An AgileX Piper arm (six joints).
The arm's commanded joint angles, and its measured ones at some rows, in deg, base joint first. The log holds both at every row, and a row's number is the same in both.
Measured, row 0:
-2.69 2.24 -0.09 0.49 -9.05 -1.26
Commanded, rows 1 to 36:
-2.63 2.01 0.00 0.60 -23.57 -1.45
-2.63 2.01 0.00 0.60 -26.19 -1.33
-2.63 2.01 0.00 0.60 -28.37 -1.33
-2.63 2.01 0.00 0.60 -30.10 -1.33
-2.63 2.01 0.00 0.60 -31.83 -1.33
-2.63 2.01 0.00 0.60 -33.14 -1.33
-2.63 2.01 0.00 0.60 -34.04 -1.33
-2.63 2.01 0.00 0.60 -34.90 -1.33
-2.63 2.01 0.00 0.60 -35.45 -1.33
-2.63 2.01 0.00 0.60 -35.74 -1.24
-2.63 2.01 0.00 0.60 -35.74 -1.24
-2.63 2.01 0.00 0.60 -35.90 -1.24
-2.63 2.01 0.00 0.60 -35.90 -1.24
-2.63 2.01 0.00 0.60 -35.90 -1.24
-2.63 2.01 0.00 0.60 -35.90 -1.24
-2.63 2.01 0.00 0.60 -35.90 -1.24
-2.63 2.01 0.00 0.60 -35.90 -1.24
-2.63 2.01 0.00 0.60 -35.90 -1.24
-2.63 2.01 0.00 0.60 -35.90 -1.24
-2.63 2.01 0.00 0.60 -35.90 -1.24
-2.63 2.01 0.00 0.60 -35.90 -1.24
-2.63 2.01 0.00 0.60 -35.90 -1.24
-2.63 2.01 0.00 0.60 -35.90 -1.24
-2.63 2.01 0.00 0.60 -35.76 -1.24
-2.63 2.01 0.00 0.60 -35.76 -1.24
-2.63 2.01 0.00 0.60 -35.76 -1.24
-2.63 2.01 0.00 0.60 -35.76 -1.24
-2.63 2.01 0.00 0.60 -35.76 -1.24
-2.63 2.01 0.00 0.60 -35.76 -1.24
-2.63 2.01 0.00 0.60 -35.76 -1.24
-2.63 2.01 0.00 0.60 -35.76 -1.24
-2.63 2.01 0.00 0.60 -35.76 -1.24
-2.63 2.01 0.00 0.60 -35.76 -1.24
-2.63 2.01 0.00 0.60 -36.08 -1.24
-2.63 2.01 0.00 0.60 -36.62 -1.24
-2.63 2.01 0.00 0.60 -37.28 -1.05
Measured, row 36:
-2.69 2.11 -0.09 0.60 -35.33 -1.26
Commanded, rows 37 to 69:
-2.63 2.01 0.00 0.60 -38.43 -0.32
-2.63 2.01 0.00 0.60 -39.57 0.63
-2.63 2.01 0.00 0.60 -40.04 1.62
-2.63 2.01 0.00 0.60 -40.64 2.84
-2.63 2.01 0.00 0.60 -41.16 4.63
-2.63 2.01 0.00 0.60 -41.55 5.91
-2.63 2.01 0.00 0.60 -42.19 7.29
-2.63 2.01 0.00 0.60 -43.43 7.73
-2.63 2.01 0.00 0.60 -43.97 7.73
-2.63 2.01 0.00 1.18 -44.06 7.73
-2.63 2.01 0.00 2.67 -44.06 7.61
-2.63 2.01 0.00 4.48 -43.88 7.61
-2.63 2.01 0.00 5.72 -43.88 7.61
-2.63 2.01 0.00 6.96 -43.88 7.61
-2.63 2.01 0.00 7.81 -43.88 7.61
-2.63 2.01 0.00 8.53 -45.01 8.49
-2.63 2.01 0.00 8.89 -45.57 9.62
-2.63 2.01 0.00 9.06 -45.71 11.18
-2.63 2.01 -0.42 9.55 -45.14 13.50
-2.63 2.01 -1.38 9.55 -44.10 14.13
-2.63 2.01 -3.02 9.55 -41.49 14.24
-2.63 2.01 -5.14 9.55 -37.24 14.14
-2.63 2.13 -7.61 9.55 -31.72 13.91
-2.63 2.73 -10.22 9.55 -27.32 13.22
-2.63 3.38 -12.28 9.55 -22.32 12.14
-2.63 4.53 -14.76 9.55 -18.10 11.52
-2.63 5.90 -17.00 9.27 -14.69 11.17
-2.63 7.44 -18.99 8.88 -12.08 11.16
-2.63 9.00 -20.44 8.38 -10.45 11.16
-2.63 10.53 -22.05 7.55 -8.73 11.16
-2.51 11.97 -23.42 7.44 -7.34 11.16
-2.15 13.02 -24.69 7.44 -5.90 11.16
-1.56 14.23 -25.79 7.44 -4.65 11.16
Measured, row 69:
-2.69 9.67 -21.21 8.62 -12.08 11.81
